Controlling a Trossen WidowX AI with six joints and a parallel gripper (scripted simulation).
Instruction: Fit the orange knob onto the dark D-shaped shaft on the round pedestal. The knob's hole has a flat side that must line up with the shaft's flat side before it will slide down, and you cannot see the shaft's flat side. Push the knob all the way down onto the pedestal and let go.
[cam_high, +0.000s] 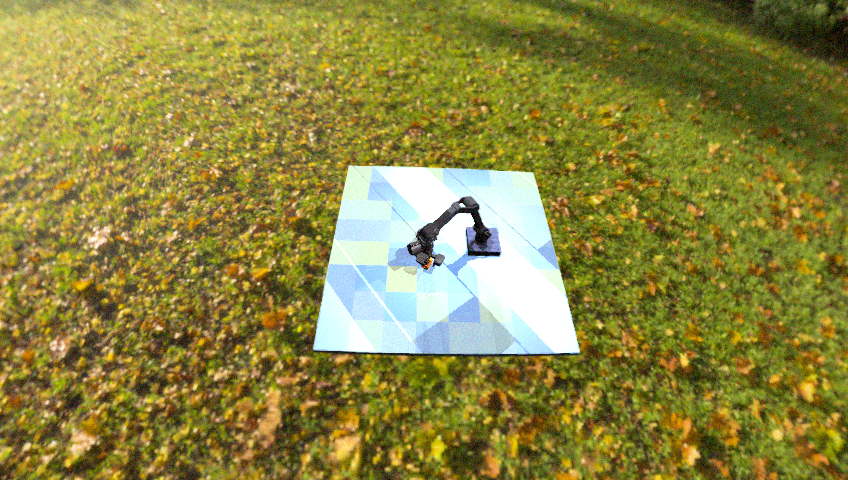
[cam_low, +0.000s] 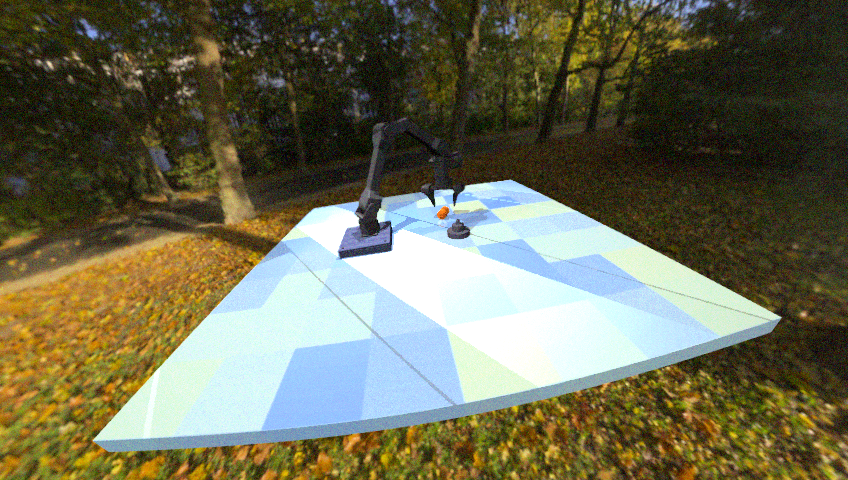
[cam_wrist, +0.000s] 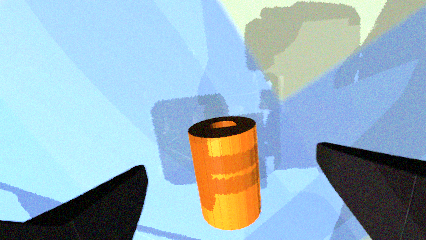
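Right now the orange knob is 20 mm to the right of my gripper tip, 20 mm below it and 10 mm behind it. The rest, counted from my gripper tip: round pedestal 220 mm to the right, 30 mm ahead, 10 mm below.
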